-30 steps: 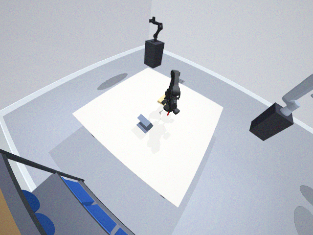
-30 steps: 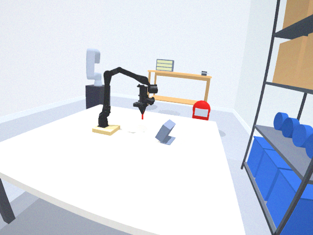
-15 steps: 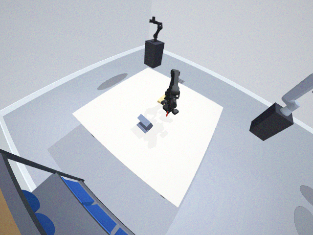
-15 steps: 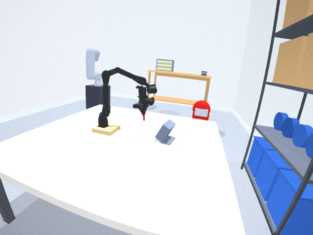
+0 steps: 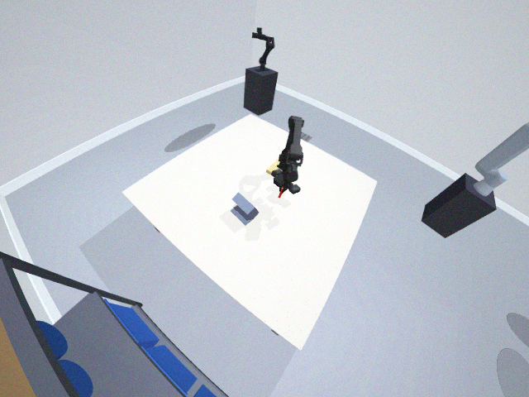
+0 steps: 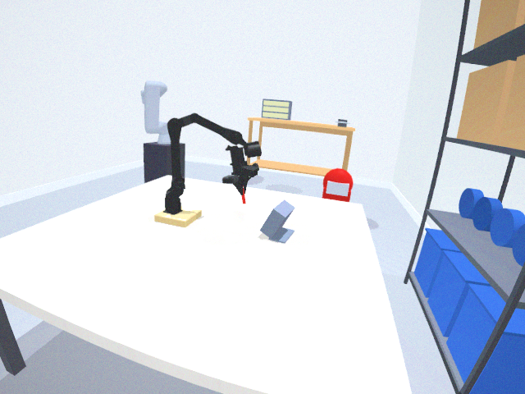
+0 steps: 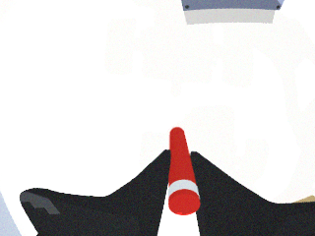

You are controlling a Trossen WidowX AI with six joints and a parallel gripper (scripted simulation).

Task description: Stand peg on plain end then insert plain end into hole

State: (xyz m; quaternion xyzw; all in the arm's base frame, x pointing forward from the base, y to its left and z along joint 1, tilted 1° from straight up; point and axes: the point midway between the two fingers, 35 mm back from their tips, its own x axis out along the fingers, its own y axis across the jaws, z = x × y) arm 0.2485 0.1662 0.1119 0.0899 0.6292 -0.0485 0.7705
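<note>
Now: gripper tip 19 cm short of the sloped panel, 9 cm to the left of it and 4 cm above it. Also, from my gripper tip: red peg 2 cm above.
</note>
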